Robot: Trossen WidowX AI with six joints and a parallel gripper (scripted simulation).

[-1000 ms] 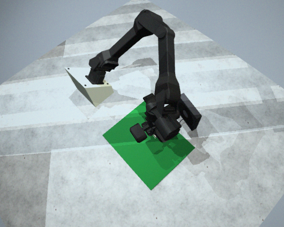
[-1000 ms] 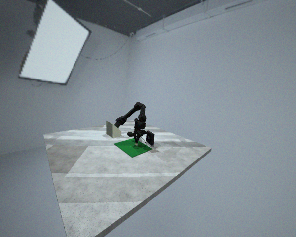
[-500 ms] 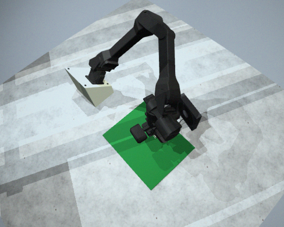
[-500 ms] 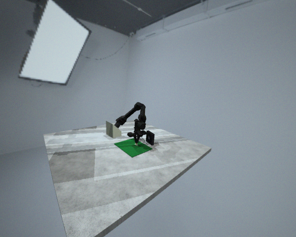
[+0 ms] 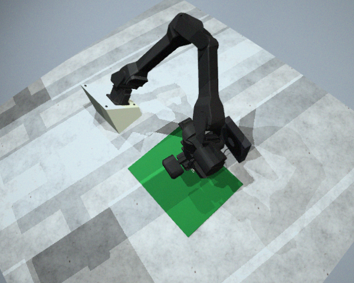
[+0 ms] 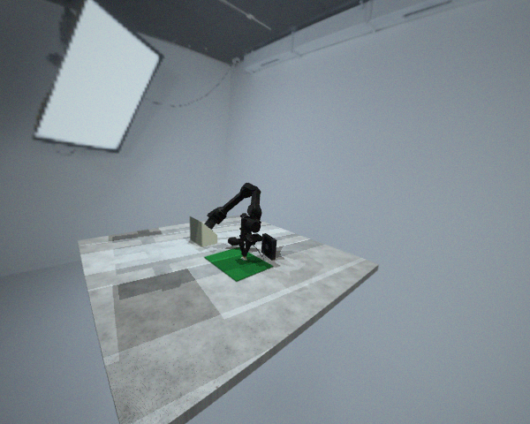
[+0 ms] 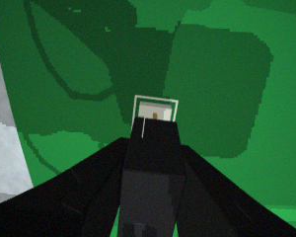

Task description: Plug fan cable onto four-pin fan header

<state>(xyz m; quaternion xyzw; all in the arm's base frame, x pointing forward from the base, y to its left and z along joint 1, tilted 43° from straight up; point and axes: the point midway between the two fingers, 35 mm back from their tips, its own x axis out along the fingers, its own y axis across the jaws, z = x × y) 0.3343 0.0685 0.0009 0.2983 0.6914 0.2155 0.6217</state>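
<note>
The black plug is 1 cm behind my gripper tip and 1 cm above it. Also, from my gripper tip: white four-pin fan header 1 cm behind, 4 cm below; green board 4 cm to the right, 5 cm below; black cable 3 cm behind, 1 cm to the left, 2 cm above.
</note>
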